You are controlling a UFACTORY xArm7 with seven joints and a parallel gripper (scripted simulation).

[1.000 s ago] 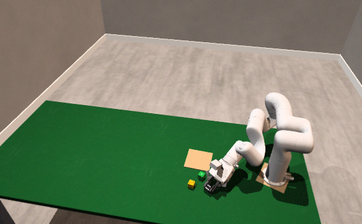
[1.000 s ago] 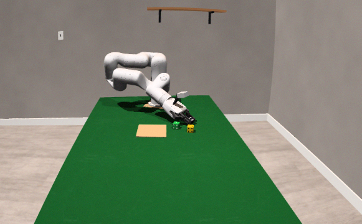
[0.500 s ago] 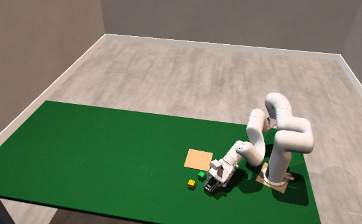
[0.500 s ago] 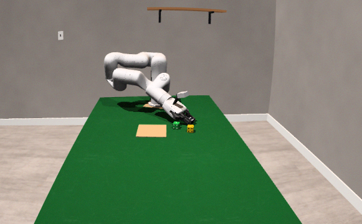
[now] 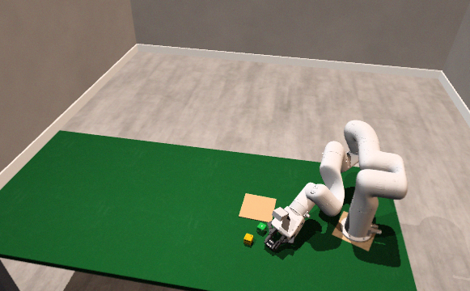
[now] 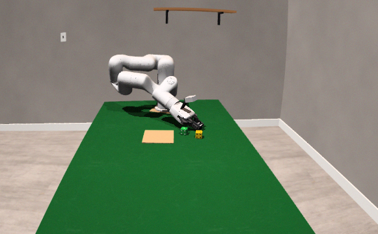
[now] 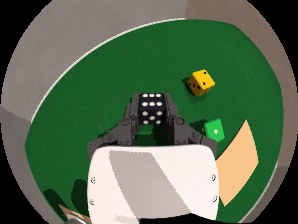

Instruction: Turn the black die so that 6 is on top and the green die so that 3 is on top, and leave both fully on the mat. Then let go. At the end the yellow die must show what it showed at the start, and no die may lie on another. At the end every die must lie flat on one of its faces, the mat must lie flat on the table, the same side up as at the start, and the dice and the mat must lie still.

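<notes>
My gripper is now right at the black die. Round my hand: green die 50 mm ahead, 70 mm to the right, 10 mm below; tan mat 90 mm ahead, 190 mm to the right, 20 mm below; yellow die 90 mm ahead, 10 mm below.
</notes>
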